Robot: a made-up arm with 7 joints. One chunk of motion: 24 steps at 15 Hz.
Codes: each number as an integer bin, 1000 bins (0 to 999) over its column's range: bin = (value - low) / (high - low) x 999, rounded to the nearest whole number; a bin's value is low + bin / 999 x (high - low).
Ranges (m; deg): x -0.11..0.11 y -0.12..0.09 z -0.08..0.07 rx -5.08..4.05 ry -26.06..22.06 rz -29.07..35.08
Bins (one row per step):
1: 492 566 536 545 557 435
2: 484 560 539 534 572 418
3: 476 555 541 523 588 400
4: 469 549 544 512 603 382
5: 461 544 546 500 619 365
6: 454 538 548 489 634 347
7: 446 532 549 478 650 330
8: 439 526 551 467 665 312
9: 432 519 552 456 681 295
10: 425 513 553 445 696 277
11: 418 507 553 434 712 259
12: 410 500 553 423 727 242
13: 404 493 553 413 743 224
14: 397 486 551 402 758 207
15: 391 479 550 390 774 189
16: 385 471 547 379 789 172
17: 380 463 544 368 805 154
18: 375 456 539 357 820 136
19: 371 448 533 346 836 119
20: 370 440 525 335 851 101
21: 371 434 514 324 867 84
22: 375 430 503 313 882 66
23: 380 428 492 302 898 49
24: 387 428 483 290 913 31
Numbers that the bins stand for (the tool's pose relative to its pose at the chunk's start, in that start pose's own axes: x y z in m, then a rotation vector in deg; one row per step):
1: -0.0017 -0.0010 0.0005 -0.10 0.77 -1.14
2: -0.0034 -0.0023 0.0009 -0.20 1.49 -2.23
3: -0.0052 -0.0033 0.0012 -0.30 2.26 -3.38
4: -0.0067 -0.0046 0.0017 -0.40 2.99 -4.54
5: -0.0085 -0.0056 0.0020 -0.51 3.76 -5.63
6: -0.0100 -0.0069 0.0023 -0.61 4.48 -6.79
7: -0.0118 -0.0082 0.0024 -0.71 5.25 -7.88
8: -0.0133 -0.0094 0.0027 -0.81 5.97 -9.04
9: -0.0149 -0.0109 0.0029 -0.91 6.74 -10.13
10: -0.0164 -0.0122 0.0030 -1.01 7.47 -11.28
11: -0.0179 -0.0134 0.0030 -1.11 8.24 -12.44
12: -0.0197 -0.0149 0.0030 -1.21 8.96 -13.53
13: -0.0210 -0.0164 0.0030 -1.31 9.73 -14.69
14: -0.0226 -0.0178 0.0027 -1.41 10.45 -15.78
15: -0.0239 -0.0193 0.0026 -1.52 11.22 -16.93
16: -0.0252 -0.0210 0.0021 -1.62 11.94 -18.03
17: -0.0263 -0.0227 0.0017 -1.72 12.72 -19.18
18: -0.0274 -0.0241 0.0009 -1.82 13.44 -20.34
19: -0.0283 -0.0258 0.0000 -1.92 14.21 -21.43
20: -0.0285 -0.0275 -0.0012 -2.02 14.93 -22.58
21: -0.0283 -0.0288 -0.0028 -2.12 15.70 -23.68
22: -0.0274 -0.0296 -0.0045 -2.22 16.42 -24.83
23: -0.0263 -0.0300 -0.0061 -2.32 17.20 -25.92
24: -0.0248 -0.0300 -0.0075 -2.43 17.92 -27.08

